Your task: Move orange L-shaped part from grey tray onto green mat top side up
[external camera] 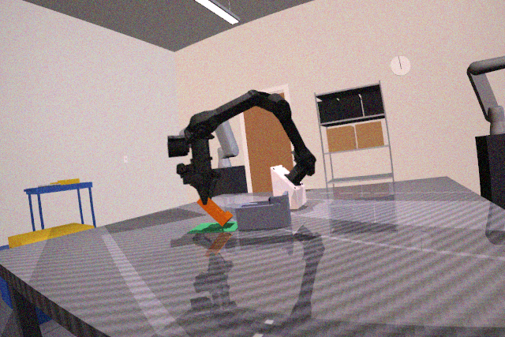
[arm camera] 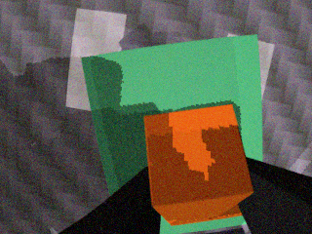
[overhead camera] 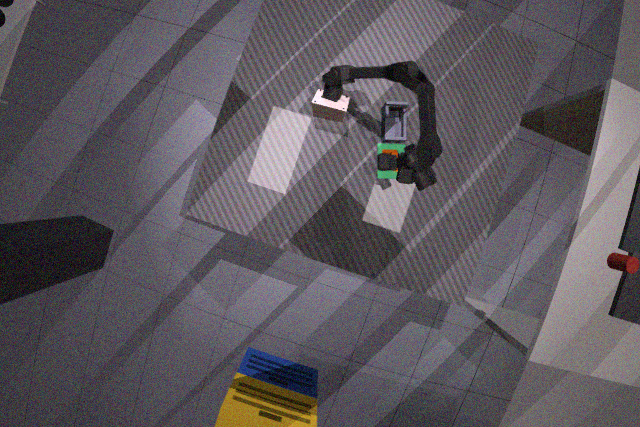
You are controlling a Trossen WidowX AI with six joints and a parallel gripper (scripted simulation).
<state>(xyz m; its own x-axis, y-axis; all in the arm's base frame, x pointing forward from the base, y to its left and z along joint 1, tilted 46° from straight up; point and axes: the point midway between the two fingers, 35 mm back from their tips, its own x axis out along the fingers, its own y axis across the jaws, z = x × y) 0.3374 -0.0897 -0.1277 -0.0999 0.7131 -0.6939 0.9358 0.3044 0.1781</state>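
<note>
Right now my gripper tip is 20 mm past the orange L-shaped part, 20 mm to the right of it and 30 mm above it. The rest, counted from my gripper tip: green mat 10 mm behind, 20 mm to the left, 90 mm below.
</note>
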